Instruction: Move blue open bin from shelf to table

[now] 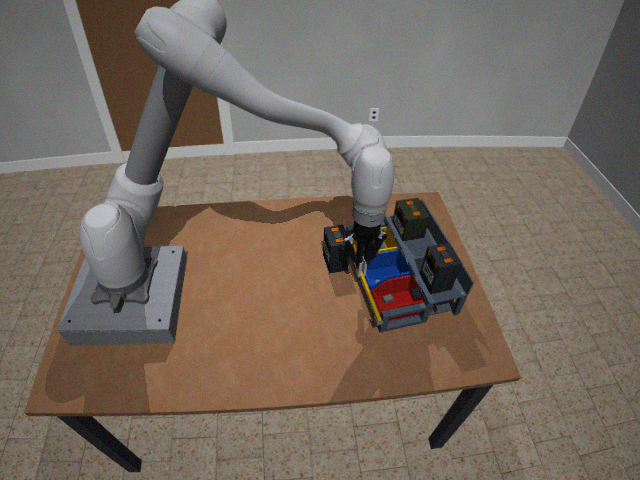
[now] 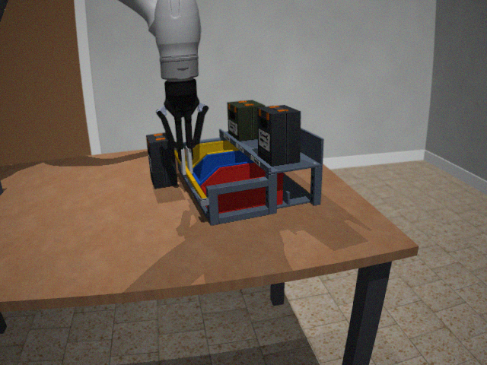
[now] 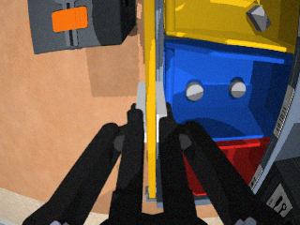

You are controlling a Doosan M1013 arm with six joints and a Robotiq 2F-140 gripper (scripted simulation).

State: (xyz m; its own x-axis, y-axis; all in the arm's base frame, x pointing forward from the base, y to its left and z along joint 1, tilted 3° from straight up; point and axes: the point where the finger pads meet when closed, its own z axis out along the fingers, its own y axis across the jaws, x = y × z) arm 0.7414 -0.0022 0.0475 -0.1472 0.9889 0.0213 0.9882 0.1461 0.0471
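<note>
Right now my hand is 30 mm above the yellow strip. The rest, counted from my hand: yellow bin: 90 mm ahead, 130 mm to the left, 50 mm below; then blue open bin: 100 mm ahead, 20 mm to the left, 50 mm below; then black box: 70 mm behind, 100 mm to the left, 30 mm below.
</note>
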